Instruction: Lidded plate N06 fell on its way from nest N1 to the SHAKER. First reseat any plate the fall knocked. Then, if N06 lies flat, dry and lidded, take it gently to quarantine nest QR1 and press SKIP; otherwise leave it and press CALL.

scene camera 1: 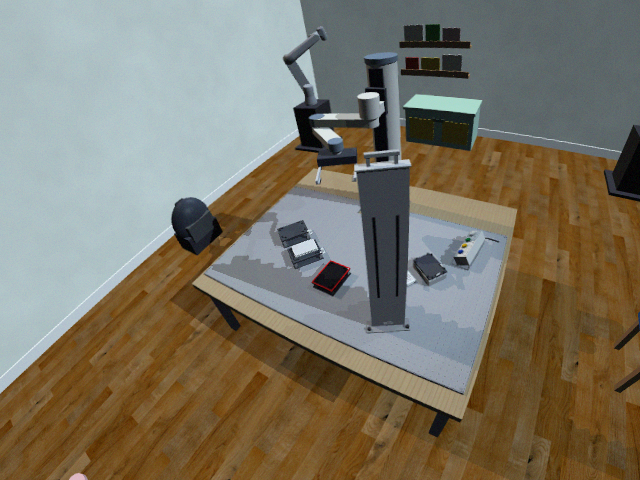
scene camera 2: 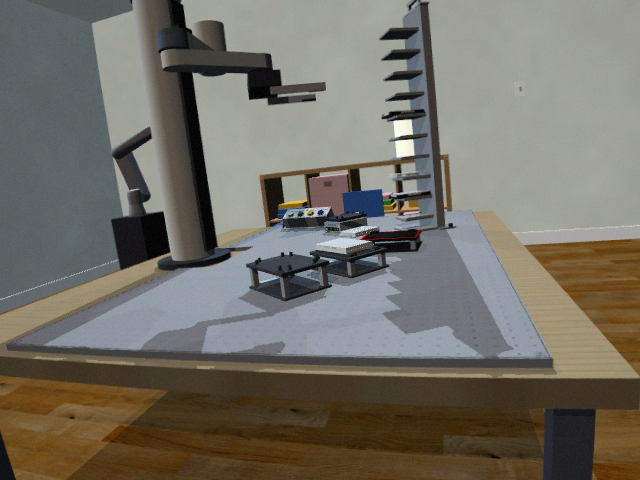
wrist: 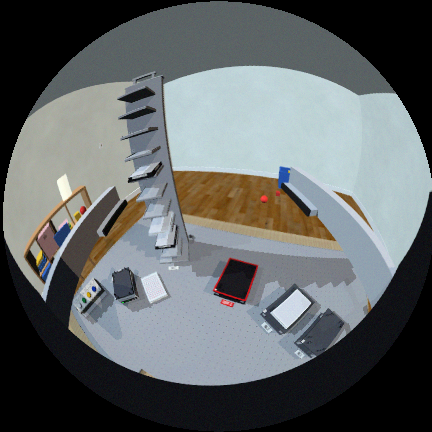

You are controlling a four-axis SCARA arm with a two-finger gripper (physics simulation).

Labels:
my gripper: scene camera 1; scene camera 2 320, 92; wrist
same spot on my gripper: (wrist: 373, 265) = (scene camera 1: 320, 170)

